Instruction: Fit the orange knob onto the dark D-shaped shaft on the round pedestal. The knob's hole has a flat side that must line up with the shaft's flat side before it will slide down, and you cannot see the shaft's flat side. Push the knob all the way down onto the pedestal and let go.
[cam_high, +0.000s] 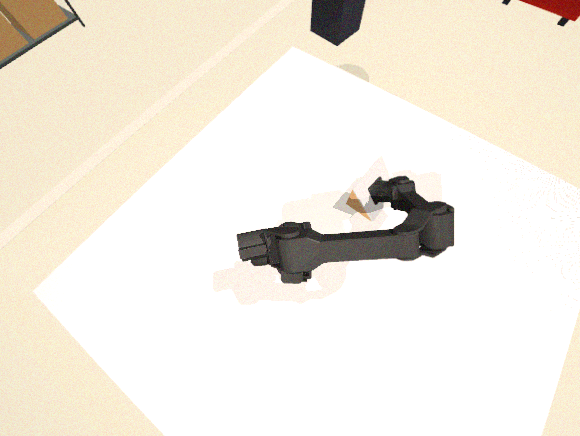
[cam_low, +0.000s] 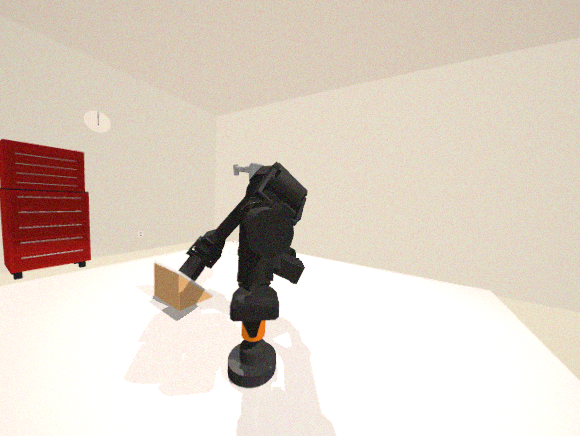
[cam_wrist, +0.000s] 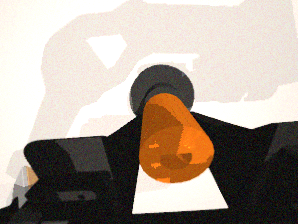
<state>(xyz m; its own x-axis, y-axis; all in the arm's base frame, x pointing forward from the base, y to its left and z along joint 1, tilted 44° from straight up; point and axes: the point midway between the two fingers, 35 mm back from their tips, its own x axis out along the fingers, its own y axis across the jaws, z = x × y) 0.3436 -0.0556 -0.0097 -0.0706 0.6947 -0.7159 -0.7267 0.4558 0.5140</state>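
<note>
My gripper tip is 20 mm below the orange knob. The rest, counted from my gripper tip: round pedestal 40 mm below.
</note>
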